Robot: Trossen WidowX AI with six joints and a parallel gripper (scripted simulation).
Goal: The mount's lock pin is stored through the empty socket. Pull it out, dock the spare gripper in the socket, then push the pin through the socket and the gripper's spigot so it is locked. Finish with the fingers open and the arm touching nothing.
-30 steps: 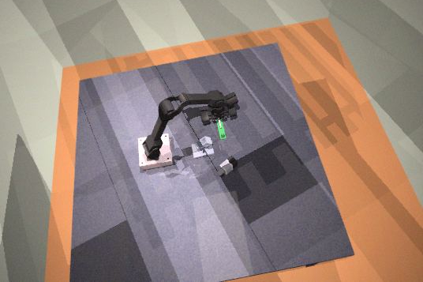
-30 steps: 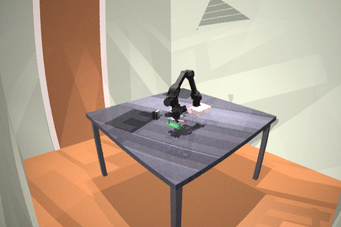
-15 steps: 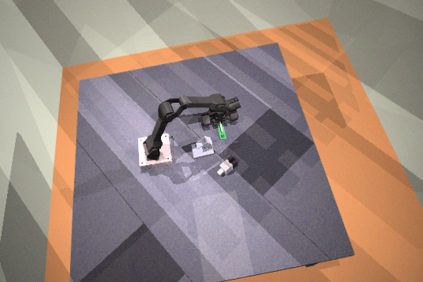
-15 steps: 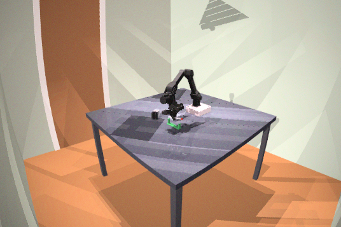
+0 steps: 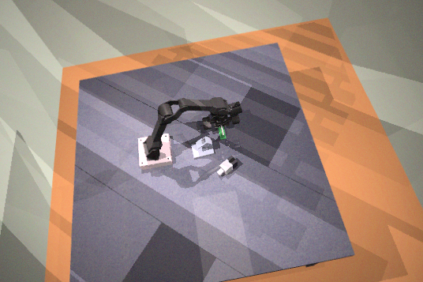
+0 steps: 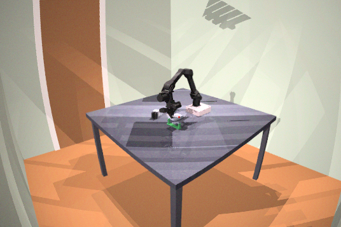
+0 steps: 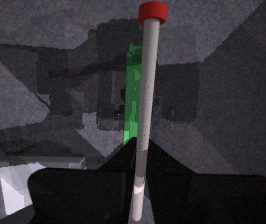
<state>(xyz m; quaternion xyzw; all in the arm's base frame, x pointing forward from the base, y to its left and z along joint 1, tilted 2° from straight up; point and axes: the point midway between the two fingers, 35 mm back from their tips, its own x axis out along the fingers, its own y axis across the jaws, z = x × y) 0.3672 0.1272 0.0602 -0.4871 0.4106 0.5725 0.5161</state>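
My gripper tip is 20 mm to the right of the green bracket and 40 mm above it. Round my gripper tip: spare gripper (10 mm ahead, 220 mm to the right, 30 mm below); grey mount (90 mm behind, 100 mm to the right, 10 mm below).
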